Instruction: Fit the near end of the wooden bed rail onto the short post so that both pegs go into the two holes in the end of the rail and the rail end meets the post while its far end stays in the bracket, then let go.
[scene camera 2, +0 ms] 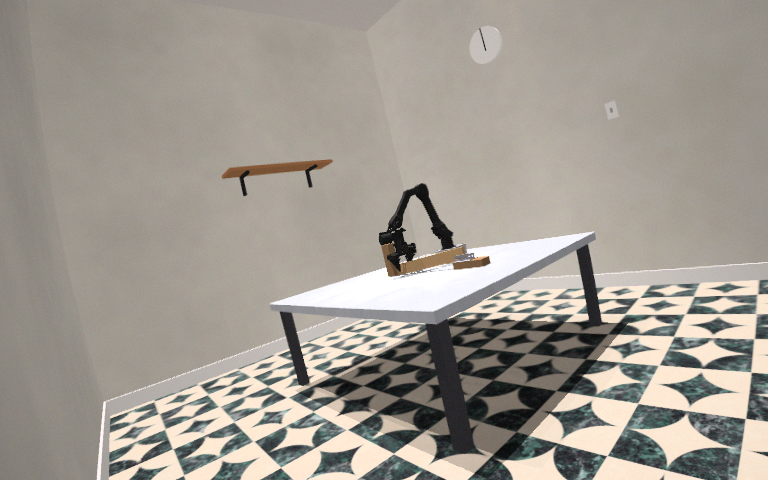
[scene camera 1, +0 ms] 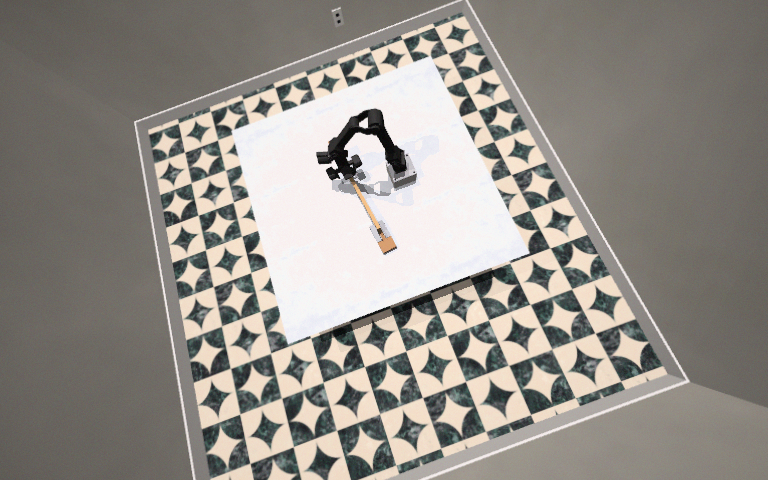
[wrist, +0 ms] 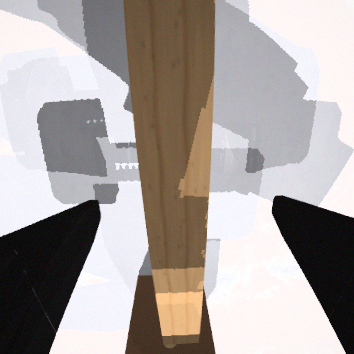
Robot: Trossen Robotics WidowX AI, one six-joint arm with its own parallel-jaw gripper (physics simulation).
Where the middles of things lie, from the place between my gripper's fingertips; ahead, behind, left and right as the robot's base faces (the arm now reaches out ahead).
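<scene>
I see the wooden bed rail (scene camera 2: pixel 446 257), 30 mm behind my hand and 160 mm to the left of it, and the rail is also 20 mm above my hand.
</scene>
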